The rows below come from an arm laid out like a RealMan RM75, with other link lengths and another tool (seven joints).
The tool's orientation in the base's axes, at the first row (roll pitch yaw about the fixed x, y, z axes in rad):
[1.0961, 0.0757, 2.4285]
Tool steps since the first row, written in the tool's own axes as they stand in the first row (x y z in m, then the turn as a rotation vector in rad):
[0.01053, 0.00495, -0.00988, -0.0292, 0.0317, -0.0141]
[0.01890, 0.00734, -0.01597, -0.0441, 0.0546, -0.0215]
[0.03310, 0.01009, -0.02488, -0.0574, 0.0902, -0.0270]
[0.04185, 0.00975, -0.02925, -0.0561, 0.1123, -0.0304]
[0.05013, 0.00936, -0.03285, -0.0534, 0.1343, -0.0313]
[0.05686, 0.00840, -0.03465, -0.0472, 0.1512, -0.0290]
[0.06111, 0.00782, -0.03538, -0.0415, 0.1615, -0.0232]
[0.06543, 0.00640, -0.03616, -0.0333, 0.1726, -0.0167]
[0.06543, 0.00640, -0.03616, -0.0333, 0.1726, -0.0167]
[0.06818, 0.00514, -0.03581, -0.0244, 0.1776, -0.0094]
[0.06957, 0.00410, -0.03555, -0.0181, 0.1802, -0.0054]
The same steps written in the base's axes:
[-0.01516, -0.00149, -0.00091, 0.0031, -0.0384, 0.0239]
[-0.02570, -0.00099, -0.00220, 0.0022, -0.0602, 0.0420]
[-0.04232, 0.00125, -0.00489, -0.0033, -0.0834, 0.0720]
[-0.05123, 0.00402, -0.00785, -0.0139, -0.0916, 0.0900]
[-0.05934, 0.00703, -0.01046, -0.0241, -0.0971, 0.1089]
[-0.06508, 0.01046, -0.01264, -0.0334, -0.0966, 0.1244]
[-0.06848, 0.01290, -0.01381, -0.0381, -0.0919, 0.1358]
[-0.07168, 0.01561, -0.01575, -0.0446, -0.0854, 0.1480]
[-0.07168, 0.01561, -0.01575, -0.0446, -0.0854, 0.1480]
[-0.07312, 0.01802, -0.01692, -0.0490, -0.0760, 0.1551]
[-0.07366, 0.01942, -0.01783, -0.0524, -0.0699, 0.1587]

